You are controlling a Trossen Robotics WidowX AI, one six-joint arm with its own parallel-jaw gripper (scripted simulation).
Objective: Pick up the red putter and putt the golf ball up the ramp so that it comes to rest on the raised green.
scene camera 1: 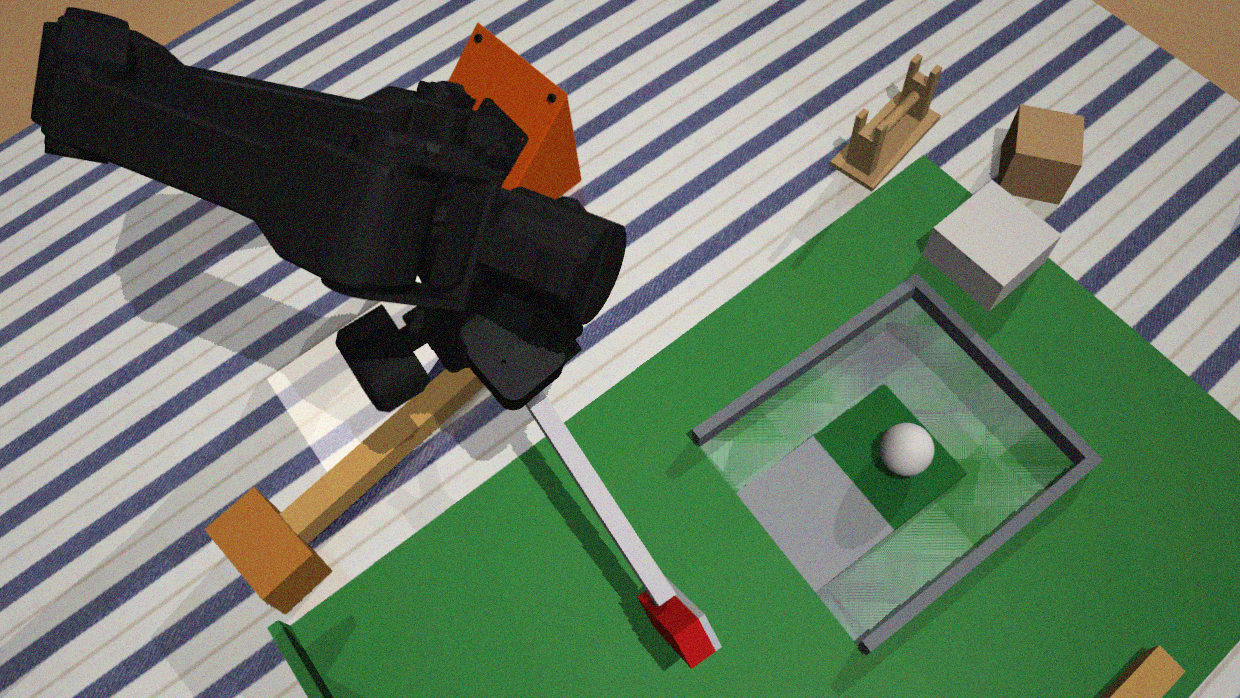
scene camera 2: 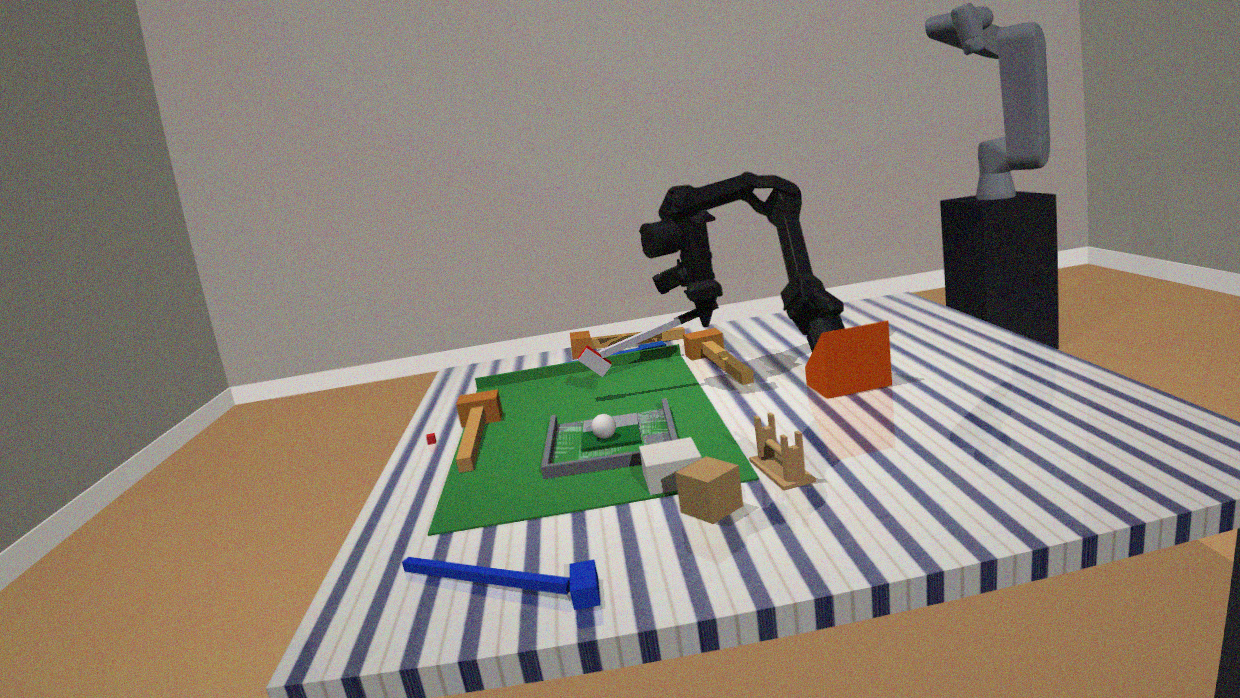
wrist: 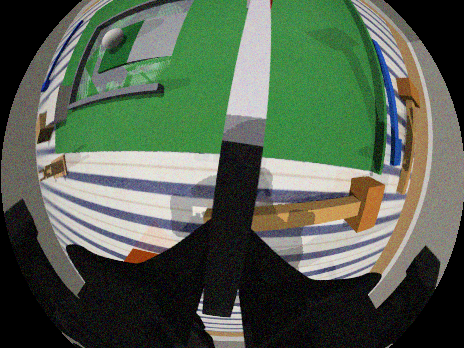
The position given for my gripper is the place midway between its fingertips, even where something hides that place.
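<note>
Tan cube (scene camera 1: pixel 1041 155) visible, likewise in scene camera 2 (scene camera 2: pixel 709 489). Tan mallet (scene camera 1: pixel 271 550) visible, with further sightings in scene camera 2 (scene camera 2: pixel 709 343) and the wrist view (wrist: pixel 360 210). Blue mallet (scene camera 2: pixel 583 585) visible; it is out of frame in scene camera 1. A red putter is held by my gripper (scene camera 1: pixel 500 355), which can be seen in scene camera 2 (scene camera 2: pixel 705 326) and the wrist view (wrist: pixel 226 227) too.
</note>
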